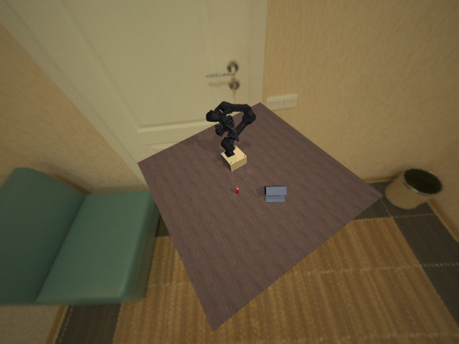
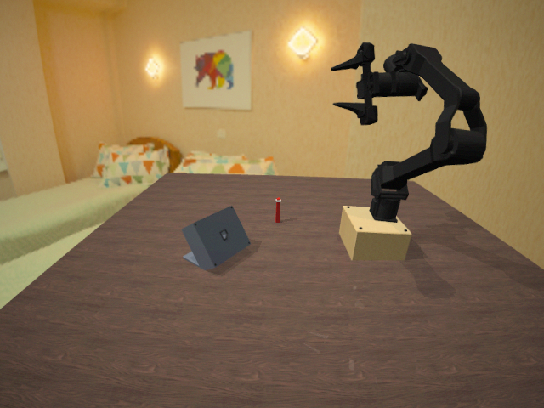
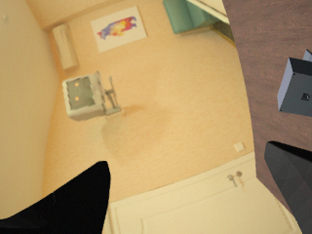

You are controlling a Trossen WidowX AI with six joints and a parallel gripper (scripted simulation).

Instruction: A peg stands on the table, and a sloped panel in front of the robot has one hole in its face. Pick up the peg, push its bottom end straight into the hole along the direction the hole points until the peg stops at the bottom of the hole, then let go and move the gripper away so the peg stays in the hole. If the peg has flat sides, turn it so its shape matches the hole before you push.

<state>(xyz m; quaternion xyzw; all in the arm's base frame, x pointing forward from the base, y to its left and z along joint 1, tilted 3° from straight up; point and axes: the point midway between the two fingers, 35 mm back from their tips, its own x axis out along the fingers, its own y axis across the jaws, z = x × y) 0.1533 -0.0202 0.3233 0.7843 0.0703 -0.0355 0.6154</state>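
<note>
Now: gripper tip 12 cm short of the red square-sided peg, 9 cm to the left of it and 35 cm above it. The rest, counted from my gripper tip: grey sloped panel (25 cm ahead, 13 cm to the left, 36 cm below).
</note>
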